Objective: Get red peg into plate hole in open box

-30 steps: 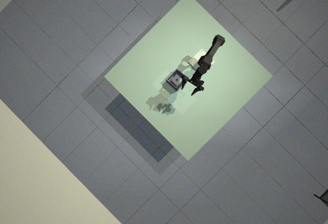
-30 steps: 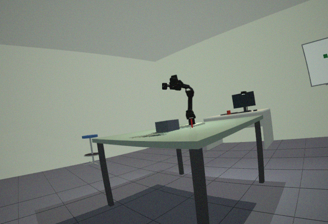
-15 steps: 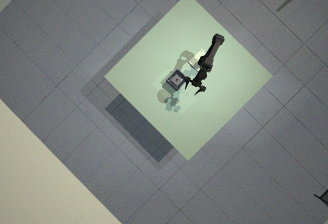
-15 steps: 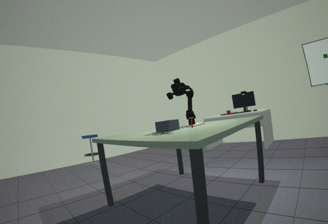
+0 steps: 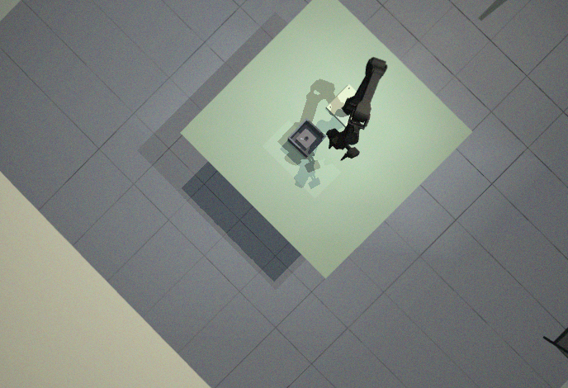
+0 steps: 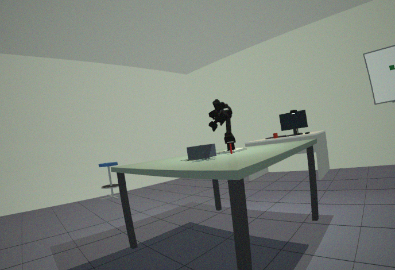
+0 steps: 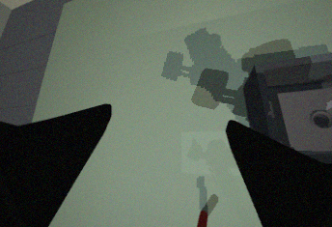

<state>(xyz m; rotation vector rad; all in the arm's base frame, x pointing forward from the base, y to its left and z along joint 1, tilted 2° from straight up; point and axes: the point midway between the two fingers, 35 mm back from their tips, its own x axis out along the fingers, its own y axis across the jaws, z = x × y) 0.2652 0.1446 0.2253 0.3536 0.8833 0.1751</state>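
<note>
The red peg lies 170 mm below my gripper tip, 140 mm behind it and 20 mm to the right of it. The rest, counted from my gripper tip: grey box: 180 mm below, 170 mm to the right, 30 mm ahead.
</note>
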